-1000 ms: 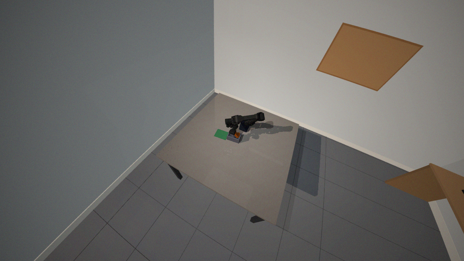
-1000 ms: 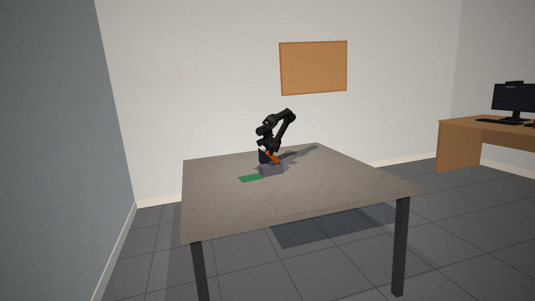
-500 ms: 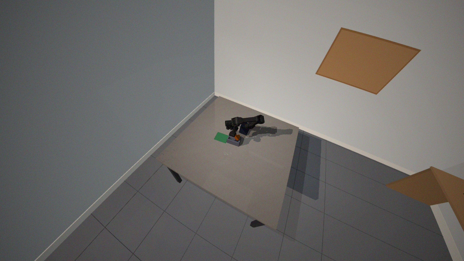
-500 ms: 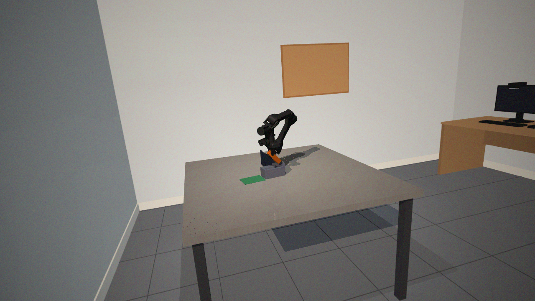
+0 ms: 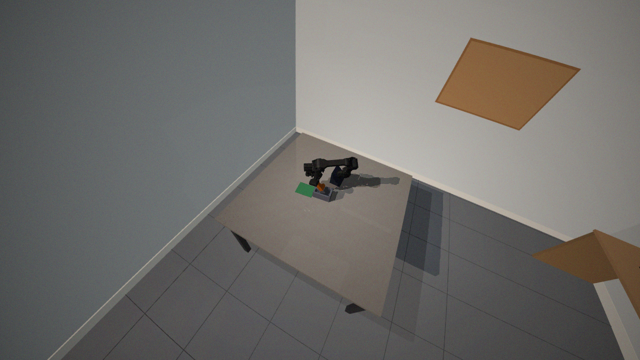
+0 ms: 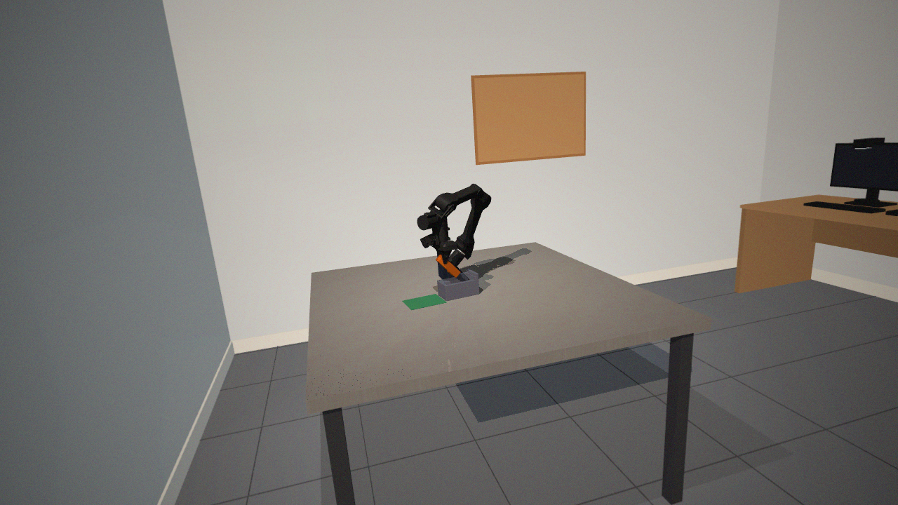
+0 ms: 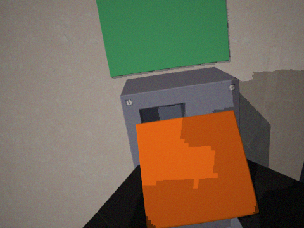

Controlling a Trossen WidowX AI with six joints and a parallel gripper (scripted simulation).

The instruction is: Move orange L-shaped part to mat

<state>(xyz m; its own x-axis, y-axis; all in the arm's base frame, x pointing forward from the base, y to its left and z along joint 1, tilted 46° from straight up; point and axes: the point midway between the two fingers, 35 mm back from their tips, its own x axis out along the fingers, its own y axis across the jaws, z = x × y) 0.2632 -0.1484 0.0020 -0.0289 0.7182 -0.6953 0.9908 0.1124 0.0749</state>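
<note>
Right now the green mat is 16 cm below my gripper tip and 9 cm to the right of it. The rest, counted from my gripper tip: orange L-shaped part 3 cm to the left, 3 cm below, 2 cm behind.
</note>
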